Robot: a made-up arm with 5 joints.
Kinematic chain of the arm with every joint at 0, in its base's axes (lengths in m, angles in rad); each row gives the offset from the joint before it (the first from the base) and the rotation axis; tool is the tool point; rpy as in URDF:
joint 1: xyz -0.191 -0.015 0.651 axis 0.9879 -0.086 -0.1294
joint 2: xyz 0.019 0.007 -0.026 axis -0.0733 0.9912 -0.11
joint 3: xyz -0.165 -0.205 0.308 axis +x
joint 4: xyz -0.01 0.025 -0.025 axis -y
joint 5: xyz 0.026 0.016 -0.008 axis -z
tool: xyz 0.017 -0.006 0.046 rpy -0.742 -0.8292 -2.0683
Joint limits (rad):
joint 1: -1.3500..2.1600
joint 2: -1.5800..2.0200
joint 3: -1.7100..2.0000
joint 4: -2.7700..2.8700
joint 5: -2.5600..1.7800
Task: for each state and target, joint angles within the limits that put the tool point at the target. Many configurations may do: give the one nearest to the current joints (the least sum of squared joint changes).
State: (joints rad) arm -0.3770 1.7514 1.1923 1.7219 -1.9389
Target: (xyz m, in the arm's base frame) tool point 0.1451 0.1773 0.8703
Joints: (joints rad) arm -1.0127 1.3754 1.1103 1.8041 -1.9591
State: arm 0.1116 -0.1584 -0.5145 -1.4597 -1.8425
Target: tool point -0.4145 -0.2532 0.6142
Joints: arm 0.4319 -0.6113 -1.0724 -1.7186 -1.7621
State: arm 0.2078 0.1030 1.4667 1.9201 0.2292
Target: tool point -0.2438 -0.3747 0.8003
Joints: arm 0.8478 0.5946 0.9875 2.4948 0.4911
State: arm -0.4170 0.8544 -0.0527 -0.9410 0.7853
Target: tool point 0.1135 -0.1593 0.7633
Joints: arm -0.1035 1.6956 -0.0018 -0.9850 0.7098
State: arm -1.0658 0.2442 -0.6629 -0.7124 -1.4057
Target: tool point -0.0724 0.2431 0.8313
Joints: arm -1.3052 0.6990 -0.2099 -0.3054 -1.4390
